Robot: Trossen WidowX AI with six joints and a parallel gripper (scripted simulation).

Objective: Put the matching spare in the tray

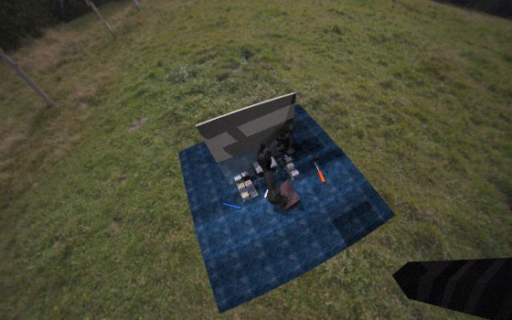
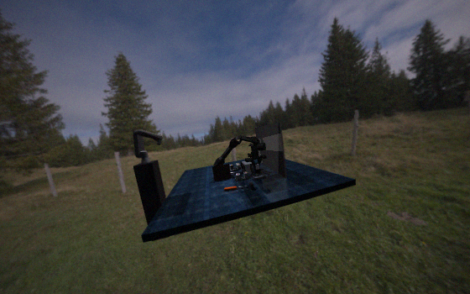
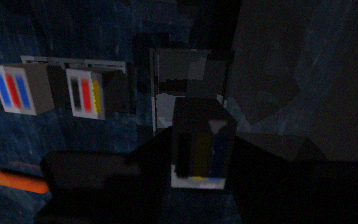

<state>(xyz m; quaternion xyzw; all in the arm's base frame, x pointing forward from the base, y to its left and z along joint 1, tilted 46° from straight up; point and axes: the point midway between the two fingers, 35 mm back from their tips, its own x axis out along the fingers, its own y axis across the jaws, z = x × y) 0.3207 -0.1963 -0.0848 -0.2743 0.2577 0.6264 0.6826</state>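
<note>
My gripper tip is now 80 mm above the flat grey tray. The rest, counted from my gripper tip: mounted unit 200 mm to the left, 40 mm behind, 30 mm below; then blue pen 540 mm to the left, 180 mm behind, 80 mm below; then grey spare block 20 mm above.
</note>
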